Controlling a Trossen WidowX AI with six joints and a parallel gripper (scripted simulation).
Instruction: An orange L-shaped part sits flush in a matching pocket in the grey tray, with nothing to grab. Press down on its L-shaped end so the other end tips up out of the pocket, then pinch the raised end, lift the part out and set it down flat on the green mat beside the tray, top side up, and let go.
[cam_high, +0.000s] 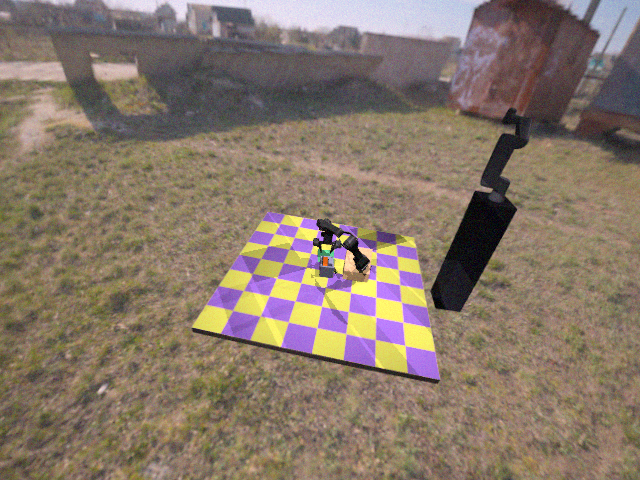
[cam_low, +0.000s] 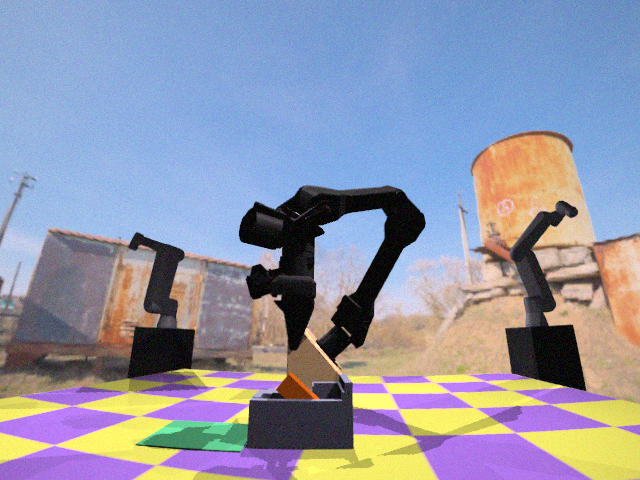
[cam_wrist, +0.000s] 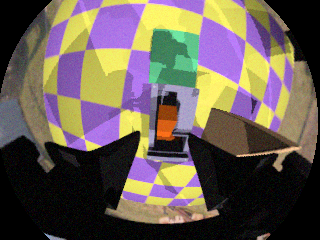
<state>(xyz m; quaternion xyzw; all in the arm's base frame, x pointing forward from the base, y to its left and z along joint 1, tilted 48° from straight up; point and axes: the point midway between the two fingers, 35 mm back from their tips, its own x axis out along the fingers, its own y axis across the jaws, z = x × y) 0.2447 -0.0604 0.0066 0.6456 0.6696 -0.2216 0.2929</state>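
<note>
Right now the orange L-shaped part is 20 mm behind my gripper tip, 30 mm to the left of it and 90 mm below it. Round my gripper tip: green mat: 10 mm behind, 140 mm to the right, 150 mm below.
</note>
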